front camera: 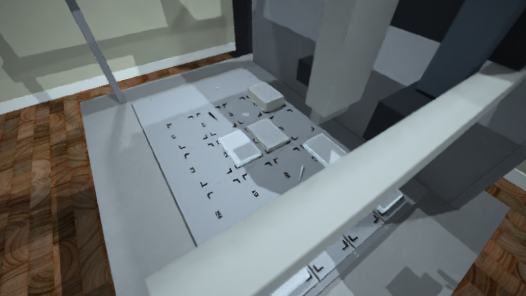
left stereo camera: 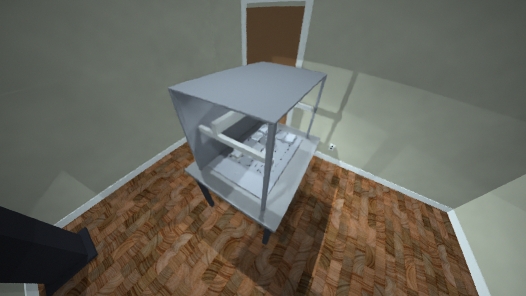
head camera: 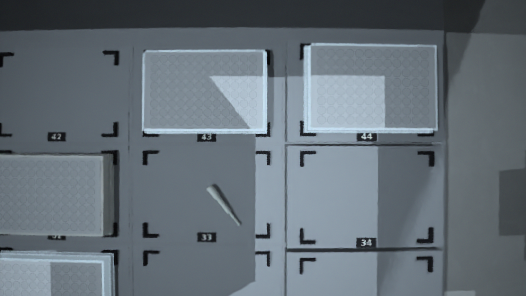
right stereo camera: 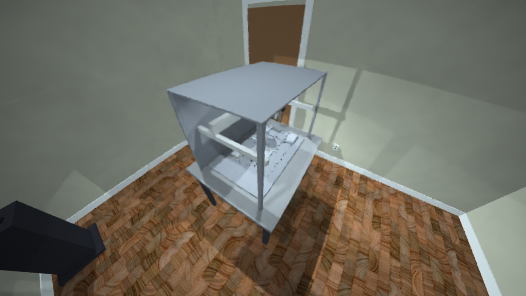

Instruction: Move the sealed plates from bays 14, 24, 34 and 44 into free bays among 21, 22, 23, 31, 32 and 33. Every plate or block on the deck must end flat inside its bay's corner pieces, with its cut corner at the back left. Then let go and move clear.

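Places are measured from the robot's base along level axes (x right, y ahead, z up), in metres.
Where they show: robot's base at its link origin: (front camera: 168, 125) (right stereo camera: 267, 176).
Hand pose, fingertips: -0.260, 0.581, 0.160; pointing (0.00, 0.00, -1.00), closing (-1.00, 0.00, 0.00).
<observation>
Each offset is from my fingertips to the top centre of the thing, as dx, dy, dz.
A sealed plate {-0.104, -0.025, -0.131} (head camera: 374, 87) (front camera: 389, 202) lies in bay 44. Part of a plate {+0.217, -0.025, -0.131} (front camera: 291, 284) shows at bay 14 in the front view. Bays 34 and 24 hold no plate. A grey plate {+0.003, -0.353, -0.146} (head camera: 47, 194) (front camera: 268, 134) lies flat in bay 32; its back left corner is outside the head view. A pale-rimmed plate {+0.110, -0.353, -0.146} (head camera: 25, 277) (front camera: 240, 147) is in bay 22. Another plate {-0.104, -0.189, -0.146} (head camera: 200, 91) (front camera: 324, 149) lies in bay 43. Part of my gripper's dark body shows at the right of the front view; its jaws are hidden behind the beam.
A pale tapered piece {+0.015, -0.169, -0.152} (head camera: 223, 204) (front camera: 301, 173) lies in bay 33. A dark thin piece {+0.109, -0.537, -0.152} (front camera: 213, 116) lies at bay 21, a small pale piece {+0.005, -0.486, -0.159} (front camera: 245, 114) at bay 31. A tall block {-0.104, -0.517, -0.118} (front camera: 266, 97) stands at bay 41. The beam (front camera: 345, 175) crosses the front view.
</observation>
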